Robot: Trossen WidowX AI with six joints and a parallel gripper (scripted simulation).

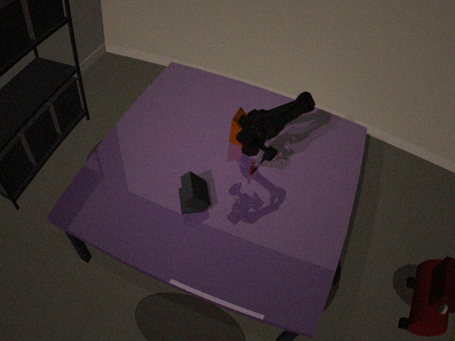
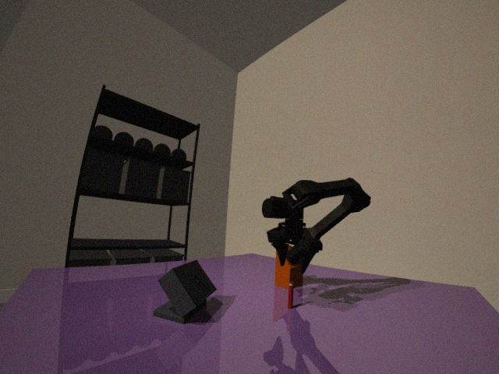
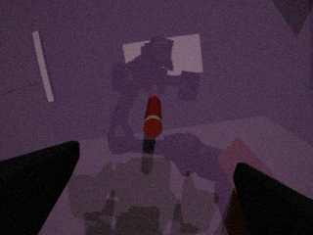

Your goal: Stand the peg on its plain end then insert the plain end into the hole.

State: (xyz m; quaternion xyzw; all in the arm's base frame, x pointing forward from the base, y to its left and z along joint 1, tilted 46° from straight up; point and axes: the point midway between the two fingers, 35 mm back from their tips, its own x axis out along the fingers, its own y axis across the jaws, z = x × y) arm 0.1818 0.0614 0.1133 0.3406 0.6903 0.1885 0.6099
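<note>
Right now the red peg is 6 cm below my gripper tip. The rest, counted from my gripper tip: dark sloped panel (26 cm ahead, 16 cm to the right, 5 cm below).
</note>
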